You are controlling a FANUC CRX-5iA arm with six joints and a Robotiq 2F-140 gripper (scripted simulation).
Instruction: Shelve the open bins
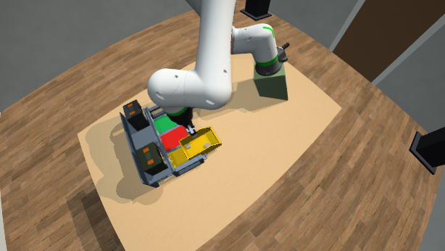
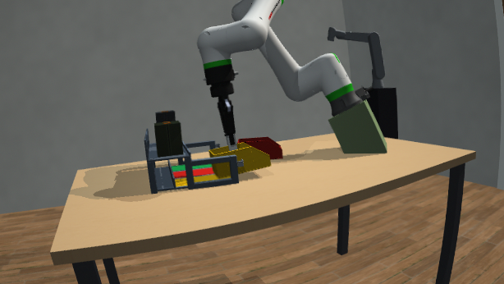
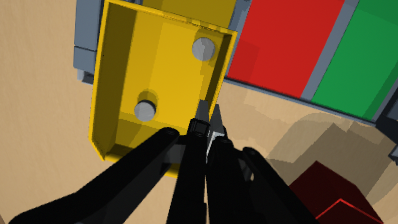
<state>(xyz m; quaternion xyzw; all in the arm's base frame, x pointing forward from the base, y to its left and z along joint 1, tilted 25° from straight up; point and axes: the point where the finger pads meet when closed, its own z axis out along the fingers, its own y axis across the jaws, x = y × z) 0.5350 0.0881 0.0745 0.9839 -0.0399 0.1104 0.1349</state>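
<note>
The yellow bin lies 5 cm to the left of my hand and 4 cm below it. Round my hand: red bin: 18 cm behind, 19 cm to the right, 6 cm below.
</note>
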